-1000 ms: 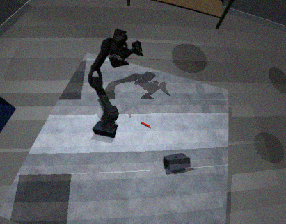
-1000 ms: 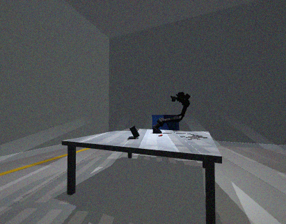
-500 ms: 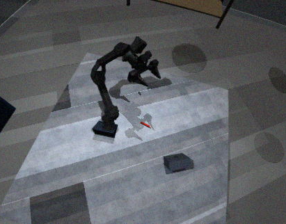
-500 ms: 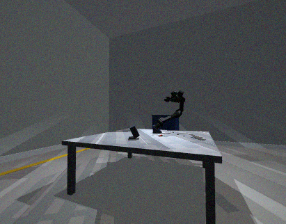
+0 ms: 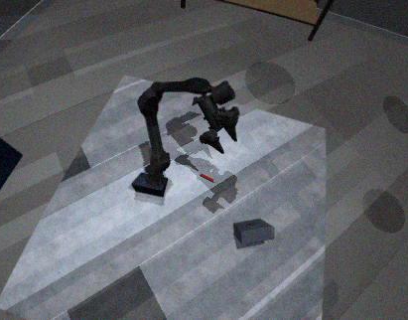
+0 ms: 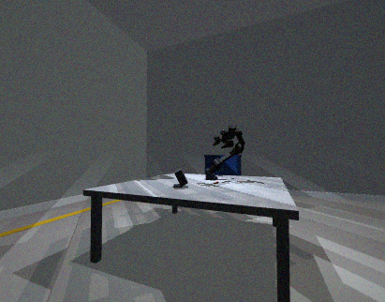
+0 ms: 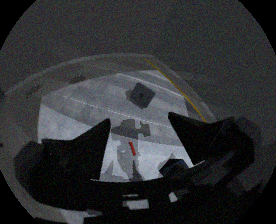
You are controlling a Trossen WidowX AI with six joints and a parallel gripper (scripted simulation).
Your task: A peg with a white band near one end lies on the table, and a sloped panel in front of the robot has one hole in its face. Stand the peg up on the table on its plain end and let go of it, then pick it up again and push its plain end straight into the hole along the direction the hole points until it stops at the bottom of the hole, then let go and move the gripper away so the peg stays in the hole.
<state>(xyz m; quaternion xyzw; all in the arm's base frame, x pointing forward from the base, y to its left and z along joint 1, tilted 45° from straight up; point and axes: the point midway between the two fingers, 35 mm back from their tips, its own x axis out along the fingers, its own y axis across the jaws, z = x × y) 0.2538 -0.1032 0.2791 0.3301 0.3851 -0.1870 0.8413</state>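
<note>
The red peg is 300 mm below my gripper tip, 30 mm behind it and 20 mm to the right of it. The rest, counted from my gripper tip: dark sloped panel: 260 mm to the right, 240 mm below, 160 mm ahead.
</note>
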